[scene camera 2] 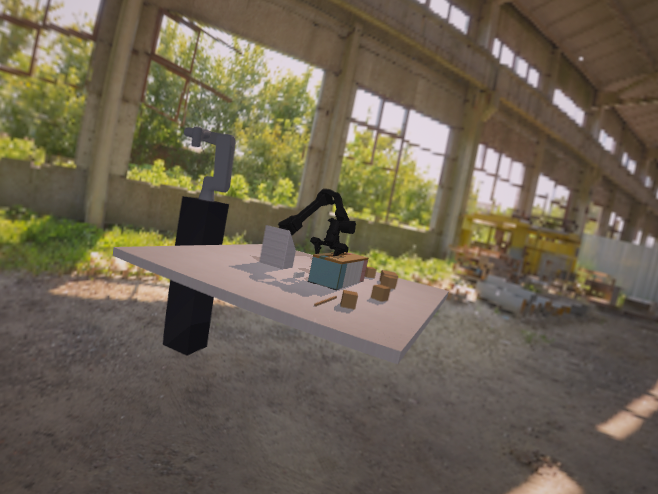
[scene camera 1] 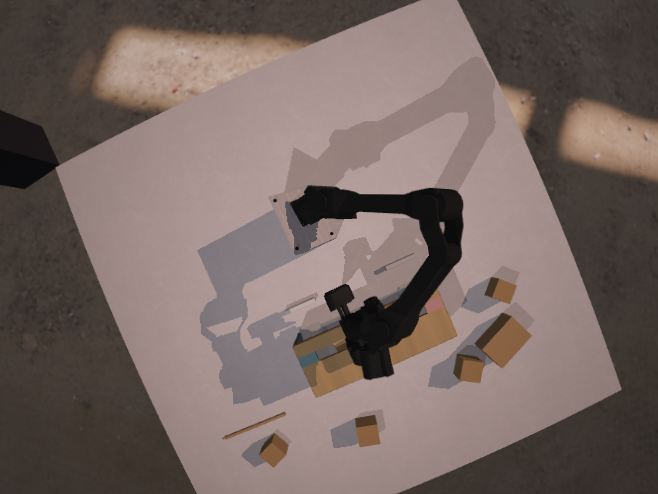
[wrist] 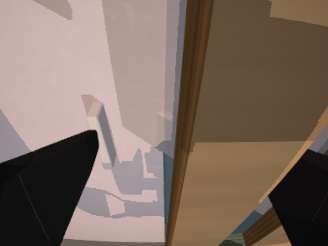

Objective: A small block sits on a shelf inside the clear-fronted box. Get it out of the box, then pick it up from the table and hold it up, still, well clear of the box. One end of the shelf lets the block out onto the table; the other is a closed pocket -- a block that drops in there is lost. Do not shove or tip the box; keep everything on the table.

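Through scene camera 1 I see a box [scene camera 1: 326, 369] and my gripper [scene camera 1: 340, 323]. Scene camera 2 gives me the box [scene camera 2: 335, 272]. In the wrist view my own gripper [wrist: 174, 138] is visible, and so is the box [wrist: 238, 106].
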